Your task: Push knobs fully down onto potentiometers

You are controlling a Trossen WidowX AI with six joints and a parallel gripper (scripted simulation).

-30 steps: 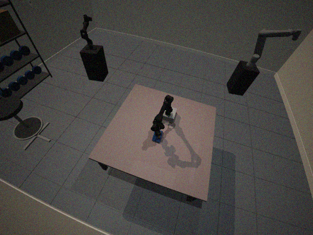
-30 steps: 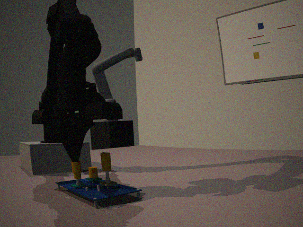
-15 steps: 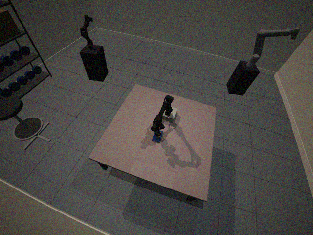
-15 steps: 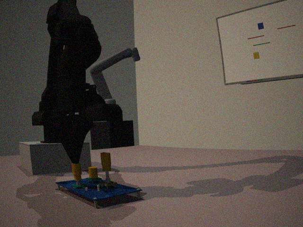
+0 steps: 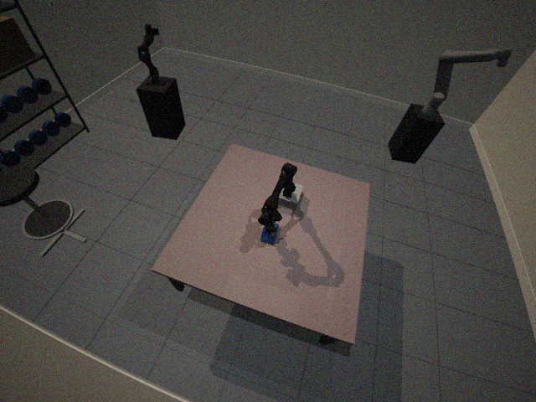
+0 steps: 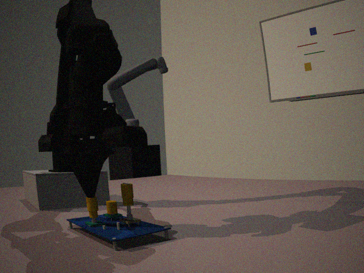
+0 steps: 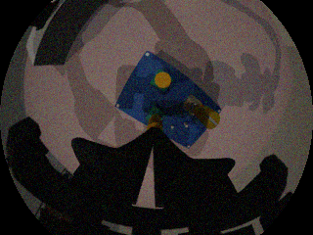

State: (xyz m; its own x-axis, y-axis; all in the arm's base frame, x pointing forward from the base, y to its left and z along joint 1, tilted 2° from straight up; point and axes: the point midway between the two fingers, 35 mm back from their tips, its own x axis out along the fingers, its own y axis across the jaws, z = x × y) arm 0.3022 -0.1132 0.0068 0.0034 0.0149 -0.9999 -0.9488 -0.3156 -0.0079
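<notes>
Right now my gripper tip is 4 cm to the right of the knob, 4 cm short of it and 1 cm below it. Also, from my gripper tip: green potentiometer (3 cm below).
</notes>
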